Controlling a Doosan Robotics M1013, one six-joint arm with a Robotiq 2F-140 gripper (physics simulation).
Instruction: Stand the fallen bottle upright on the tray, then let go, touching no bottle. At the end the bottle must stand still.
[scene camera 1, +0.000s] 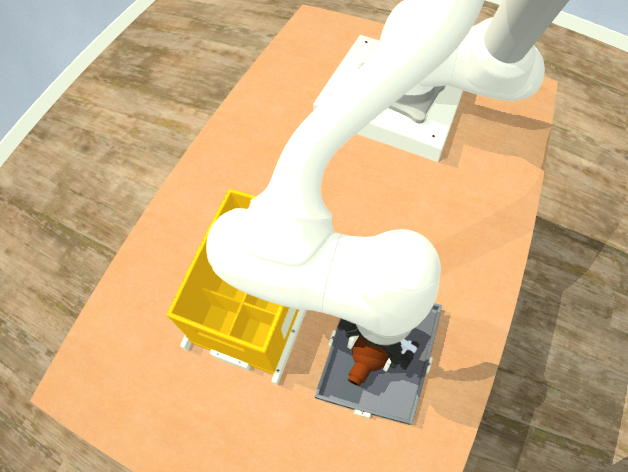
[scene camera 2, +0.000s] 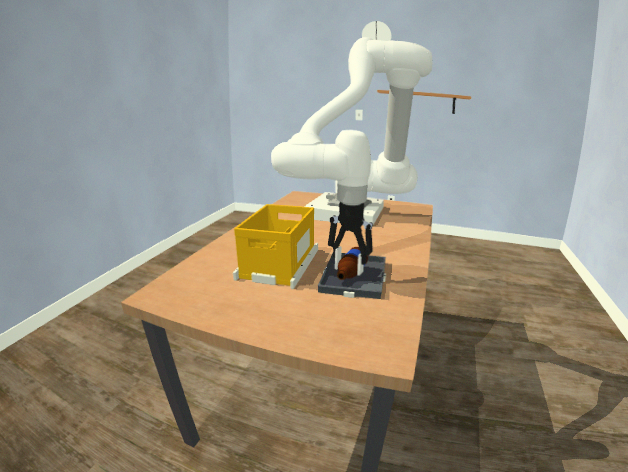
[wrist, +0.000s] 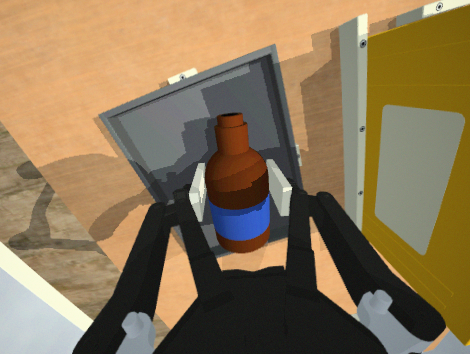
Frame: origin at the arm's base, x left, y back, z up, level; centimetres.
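Seen in the pictures: gripper, fingertip midpoint: (scene camera 1: 371, 353) (scene camera 2: 348, 270) (wrist: 236, 172).
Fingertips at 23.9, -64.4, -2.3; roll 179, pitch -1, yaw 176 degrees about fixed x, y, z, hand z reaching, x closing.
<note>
A point is followed by its place in that frame, as x, y, z.
The brown bottle (scene camera 1: 368, 359) @[24.3, -66.8, 1.9] (scene camera 2: 347, 267) @[24.8, -68.2, 0.6] (wrist: 239, 172) @[23.8, -66.5, 2.1] with a blue label lies on its side in the grey tray (scene camera 1: 395, 398) @[32.5, -69.5, -4.7] (scene camera 2: 332, 289) @[23.2, -76.0, -3.6] (wrist: 150, 135) @[33.8, -69.7, -4.7]. In scene camera 1 its neck points to the tray's front left part; the arm hides its base end. My gripper (scene camera 1: 369, 352) @[23.9, -64.4, -2.3] (scene camera 2: 349, 261) @[23.9, -64.4, -2.3] (wrist: 236, 172) @[23.9, -64.4, -2.3] points down over the tray. Its white pads stand one on each side of the bottle's body, against its sides near the shoulder and label. The gripper is shut on the bottle. Any gap under the bottle is hidden.
A yellow crate (scene camera 1: 223, 332) @[-3.8, -75.2, -4.4] (scene camera 2: 263, 258) @[0.9, -78.7, 3.2] (wrist: 415, 70) @[9.2, -73.7, 2.7] with compartments stands left of the tray in the scene views, in white holders. White brackets hold the tray's edges. The robot's white base plate (scene camera 1: 401, 132) @[5.8, -14.2, 0.3] is at the back of the table (scene camera 1: 152, 406) @[-7.6, -96.4, -5.2].
</note>
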